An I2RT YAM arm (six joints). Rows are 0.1 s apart.
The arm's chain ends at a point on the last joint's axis. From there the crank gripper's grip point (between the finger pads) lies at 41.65 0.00 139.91 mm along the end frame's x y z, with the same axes.
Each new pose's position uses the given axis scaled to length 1; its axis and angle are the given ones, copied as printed.
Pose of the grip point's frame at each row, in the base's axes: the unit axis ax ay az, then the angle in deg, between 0 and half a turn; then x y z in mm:
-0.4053 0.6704 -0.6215 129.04 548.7 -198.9 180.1
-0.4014 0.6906 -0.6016 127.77 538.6 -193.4 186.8
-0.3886 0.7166 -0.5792 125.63 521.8 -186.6 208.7
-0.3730 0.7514 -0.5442 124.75 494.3 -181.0 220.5
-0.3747 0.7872 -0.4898 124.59 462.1 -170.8 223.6
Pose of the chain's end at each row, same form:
-0.4053 0.6704 -0.6215 129.04 433.5 -109.4 184.7
-0.4014 0.6906 -0.6016 127.77 422.4 -105.6 197.4
-0.3886 0.7166 -0.5792 125.63 404.8 -100.9 225.3
-0.3730 0.7514 -0.5442 124.75 378.0 -97.1 247.6
-0.3747 0.7872 -0.4898 124.59 345.7 -93.3 265.4

